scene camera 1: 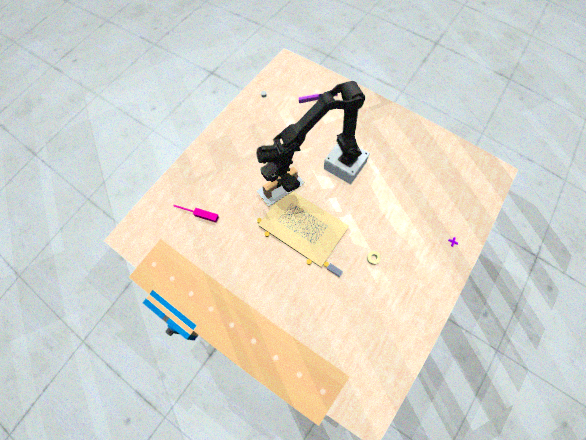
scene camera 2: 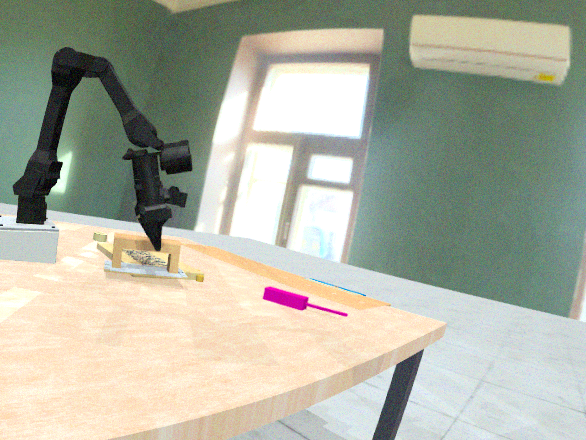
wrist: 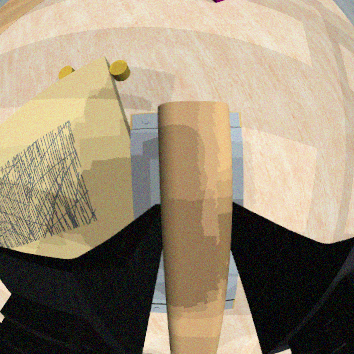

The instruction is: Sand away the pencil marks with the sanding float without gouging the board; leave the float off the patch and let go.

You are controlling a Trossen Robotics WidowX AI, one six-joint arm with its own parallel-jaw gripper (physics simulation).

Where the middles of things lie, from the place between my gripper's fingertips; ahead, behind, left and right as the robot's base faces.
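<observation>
With the sanding float (wrist: 187, 157) as the reference, my gripper is 20 mm above it, 20 mm past it and 10 mm to the right of it. There is also a pale yellow board (scene camera 1: 318, 253), and that one is 110 mm below my hand, 180 mm to the left of it and 50 mm ahead of it.
</observation>
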